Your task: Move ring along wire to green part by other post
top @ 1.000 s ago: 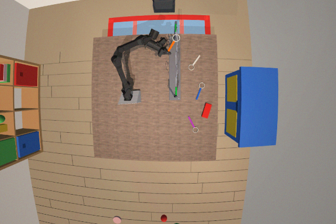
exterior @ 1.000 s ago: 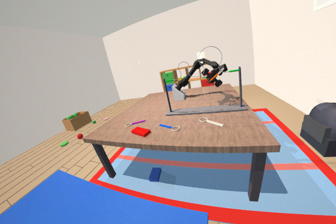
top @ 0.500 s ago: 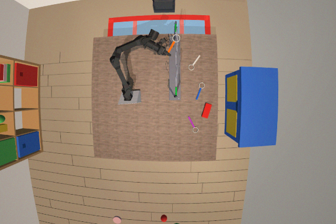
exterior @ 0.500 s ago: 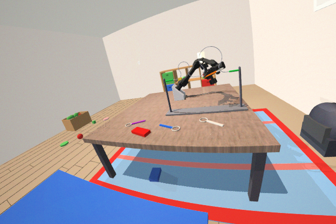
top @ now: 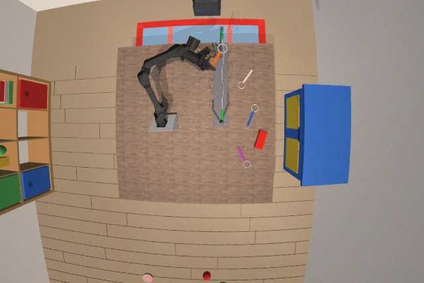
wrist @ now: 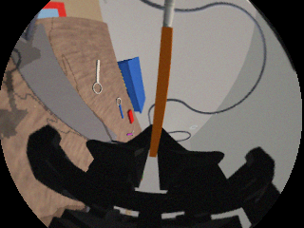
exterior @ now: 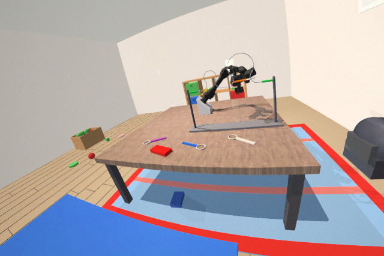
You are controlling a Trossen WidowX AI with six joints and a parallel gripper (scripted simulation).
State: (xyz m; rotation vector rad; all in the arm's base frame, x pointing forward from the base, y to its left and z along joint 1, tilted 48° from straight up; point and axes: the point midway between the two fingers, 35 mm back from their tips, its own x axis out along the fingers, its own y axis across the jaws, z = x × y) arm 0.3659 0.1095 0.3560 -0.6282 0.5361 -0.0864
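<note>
The orange-handled ring is 9 cm to the left of my gripper tip, 2 cm ahead of it and 1 cm above it. Round my gripper tip: red block: 44 cm to the right, 35 cm ahead, 29 cm below; white-handled ring: 30 cm below, 22 cm ahead, 2 cm to the left; blue-handled ring: 30 cm below, 29 cm ahead, 24 cm to the right.
</note>
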